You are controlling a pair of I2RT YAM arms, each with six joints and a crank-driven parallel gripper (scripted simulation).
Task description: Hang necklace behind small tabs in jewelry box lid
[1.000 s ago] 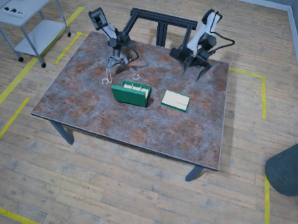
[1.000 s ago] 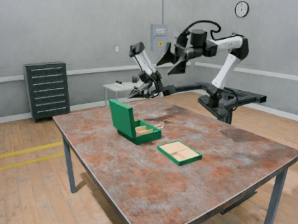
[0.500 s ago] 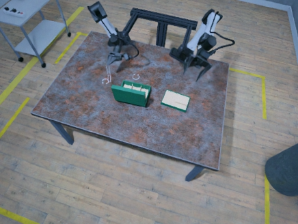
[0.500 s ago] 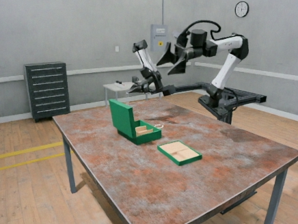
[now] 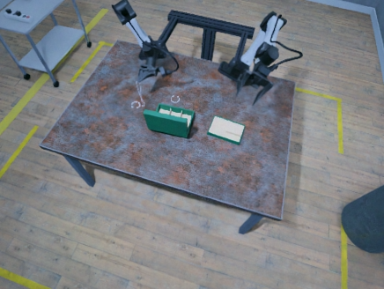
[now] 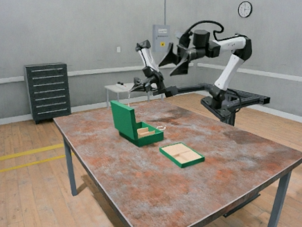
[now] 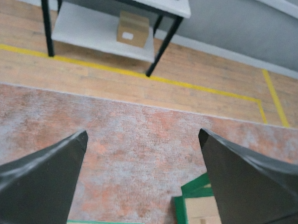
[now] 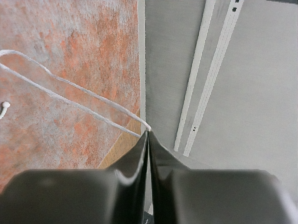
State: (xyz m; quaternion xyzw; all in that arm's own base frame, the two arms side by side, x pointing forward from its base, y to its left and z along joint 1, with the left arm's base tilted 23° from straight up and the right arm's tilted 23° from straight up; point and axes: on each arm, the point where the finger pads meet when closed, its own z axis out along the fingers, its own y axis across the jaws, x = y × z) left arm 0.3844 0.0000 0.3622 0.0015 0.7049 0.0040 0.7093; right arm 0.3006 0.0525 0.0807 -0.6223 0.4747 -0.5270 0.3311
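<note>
The green jewelry box lies 23 cm to the left of my right hand, 14 cm below it and 7 cm ahead of it. Round my right hand: shallow green tray: 57 cm to the left, 25 cm below, 1 cm behind.
</note>
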